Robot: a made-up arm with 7 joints.
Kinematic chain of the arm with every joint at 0, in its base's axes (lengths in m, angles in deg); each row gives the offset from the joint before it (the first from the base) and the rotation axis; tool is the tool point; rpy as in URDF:
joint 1: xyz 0 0 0.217 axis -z
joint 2: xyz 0 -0.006 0.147 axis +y
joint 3: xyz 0 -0.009 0.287 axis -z
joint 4: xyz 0 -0.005 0.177 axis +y
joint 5: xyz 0 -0.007 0.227 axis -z
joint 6: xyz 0 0 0.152 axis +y
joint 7: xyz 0 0 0.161 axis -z
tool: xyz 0 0 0 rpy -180 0 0
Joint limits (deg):
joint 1: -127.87..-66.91
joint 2: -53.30..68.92
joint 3: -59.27..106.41
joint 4: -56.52..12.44
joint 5: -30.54..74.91
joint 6: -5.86..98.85
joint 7: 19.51..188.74
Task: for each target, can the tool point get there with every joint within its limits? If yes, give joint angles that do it. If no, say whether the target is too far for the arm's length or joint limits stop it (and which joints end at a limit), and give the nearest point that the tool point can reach.
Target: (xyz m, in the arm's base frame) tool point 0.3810 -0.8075 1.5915
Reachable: no: too far | nearest point 0.2521 -0.5343 1.1763 | short by 0.513 m
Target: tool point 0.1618 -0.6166 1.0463
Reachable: yes | joints -94.90 -33.42 -10.88 -35.26 22.19 58.53 121.63
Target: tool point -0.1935 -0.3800 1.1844
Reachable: yes | joints -109.04 -10.97 71.25 -48.67 9.87 25.73 156.67
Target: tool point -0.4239 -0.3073 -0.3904
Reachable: no: joint limits stop it (at a limit: joint 1, joint 2, joint 4, joint 6) | nearest point -0.4543 -0.7415 0.4610 | short by 0.956 m
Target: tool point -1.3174 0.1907 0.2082
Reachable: no: too far | nearest point -0.7926 0.3294 0.5150 | short by 0.624 m
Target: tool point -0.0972 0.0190 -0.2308
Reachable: no: joint limits stop it (at a limit: joint 1, joint 2, joint 4, joint 6) | nearest point -0.5083 0.6265 0.4282 | short by 0.986 m
